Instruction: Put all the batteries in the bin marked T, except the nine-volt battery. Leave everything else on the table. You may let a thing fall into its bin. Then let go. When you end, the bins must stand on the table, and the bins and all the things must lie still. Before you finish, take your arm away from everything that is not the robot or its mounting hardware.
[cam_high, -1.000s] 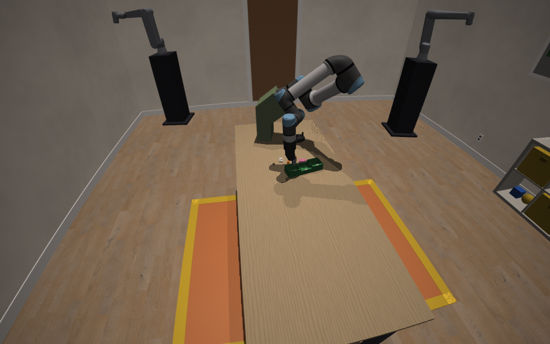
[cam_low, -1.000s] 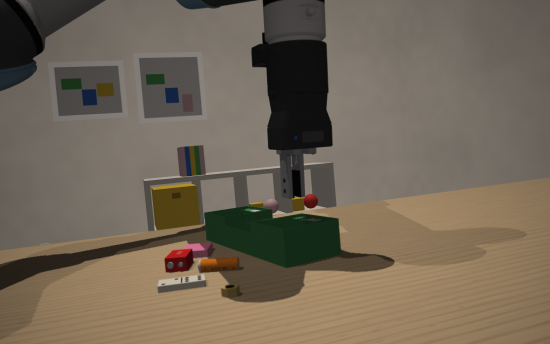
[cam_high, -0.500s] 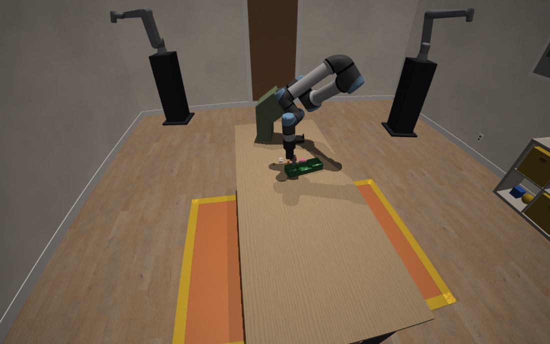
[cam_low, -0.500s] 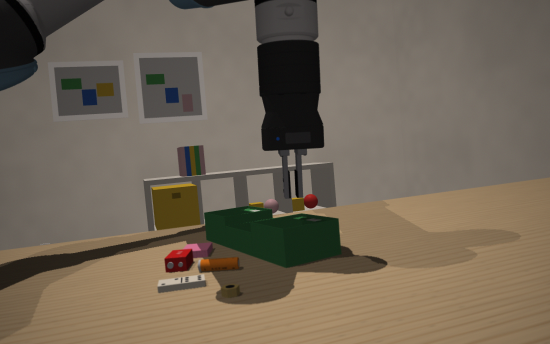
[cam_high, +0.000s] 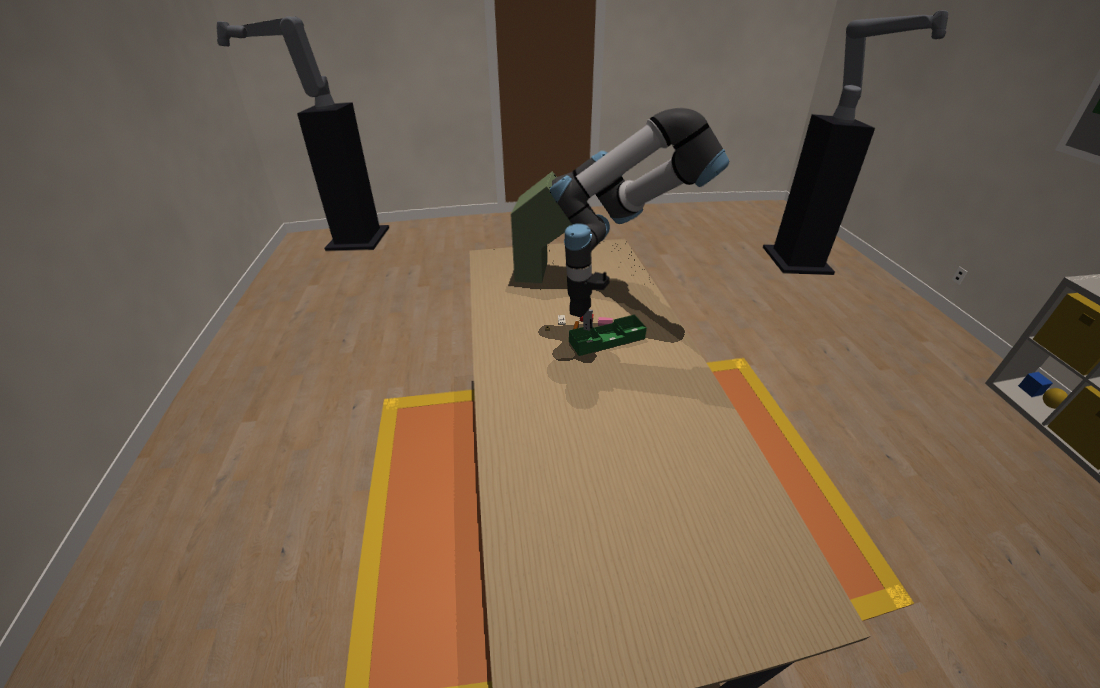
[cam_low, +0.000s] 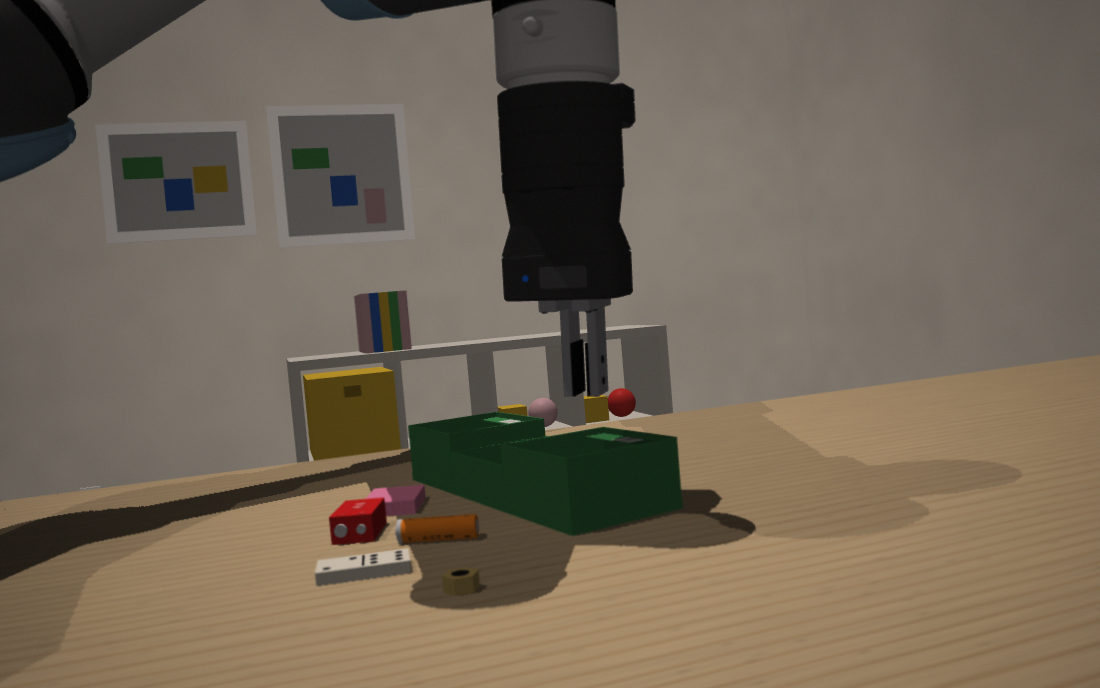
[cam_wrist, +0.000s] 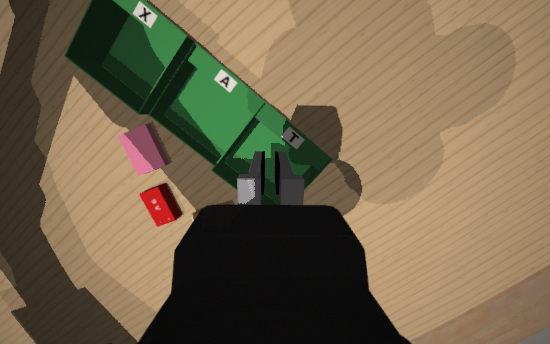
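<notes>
Now: the joined green bins 40 mm behind my hand, 70 mm to the left of it and 70 mm below it. From my hand the other things lie so: orange cylindrical battery 110 mm behind, 30 mm to the right, 90 mm below; pink block 130 mm behind, 70 mm to the left, 90 mm below; red nine-volt battery 160 mm behind, 90 mm below.
</notes>
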